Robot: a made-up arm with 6 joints. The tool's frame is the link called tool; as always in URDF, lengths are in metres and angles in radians.
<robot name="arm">
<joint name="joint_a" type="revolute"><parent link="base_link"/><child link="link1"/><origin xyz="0.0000 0.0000 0.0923" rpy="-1.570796 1.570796 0.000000"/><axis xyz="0 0 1"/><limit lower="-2.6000" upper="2.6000"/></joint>
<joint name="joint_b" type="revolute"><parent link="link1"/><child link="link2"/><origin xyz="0.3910 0.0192 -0.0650" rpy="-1.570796 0.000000 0.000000"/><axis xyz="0 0 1"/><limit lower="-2.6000" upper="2.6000"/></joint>
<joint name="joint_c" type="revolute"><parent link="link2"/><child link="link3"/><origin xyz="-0.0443 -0.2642 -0.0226" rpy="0.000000 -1.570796 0.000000"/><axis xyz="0 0 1"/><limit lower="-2.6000" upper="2.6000"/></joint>
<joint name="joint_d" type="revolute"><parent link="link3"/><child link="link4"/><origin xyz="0.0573 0.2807 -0.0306" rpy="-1.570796 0.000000 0.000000"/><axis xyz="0 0 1"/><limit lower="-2.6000" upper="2.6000"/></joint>
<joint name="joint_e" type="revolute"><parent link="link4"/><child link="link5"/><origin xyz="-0.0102 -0.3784 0.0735" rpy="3.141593 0.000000 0.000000"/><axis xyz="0 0 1"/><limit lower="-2.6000" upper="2.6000"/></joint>
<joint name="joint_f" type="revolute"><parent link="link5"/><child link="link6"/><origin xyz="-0.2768 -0.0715 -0.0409" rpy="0.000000 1.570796 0.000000"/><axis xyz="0 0 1"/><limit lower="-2.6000" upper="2.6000"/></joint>
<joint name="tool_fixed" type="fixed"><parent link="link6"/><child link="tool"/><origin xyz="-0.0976 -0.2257 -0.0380" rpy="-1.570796 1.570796 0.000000"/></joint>
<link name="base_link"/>
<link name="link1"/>
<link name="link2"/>
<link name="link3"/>
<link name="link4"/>
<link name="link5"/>
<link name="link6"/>
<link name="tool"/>
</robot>
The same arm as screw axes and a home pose.
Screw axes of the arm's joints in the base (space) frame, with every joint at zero. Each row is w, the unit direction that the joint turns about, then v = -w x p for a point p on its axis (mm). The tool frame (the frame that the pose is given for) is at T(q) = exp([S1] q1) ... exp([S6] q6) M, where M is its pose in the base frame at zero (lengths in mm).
S1 = (0, 1, 0, -92.3, 0, 0)
S2 = (-1, 0, 0, 0, 298.7, -65)
S3 = (0, 0, 1, 199.2, -3.4, 0)
S4 = (0, -1, 0, -285, 0, 53.9)
S5 = (0, 1, 0, -93.4, 0, -43.7)
S6 = (-1, 0, 0, 0, -21.9, -195.9)
M: xyz 271.1 -98.3 -203.8 (mm) quaternion w x y z 1 0 0 -0.000001
Joint limits (rad, base to tool): -2.6..2.6 -2.6..2.6 -2.6..2.6 -2.6..2.6 -2.6..2.6 -2.6..2.6

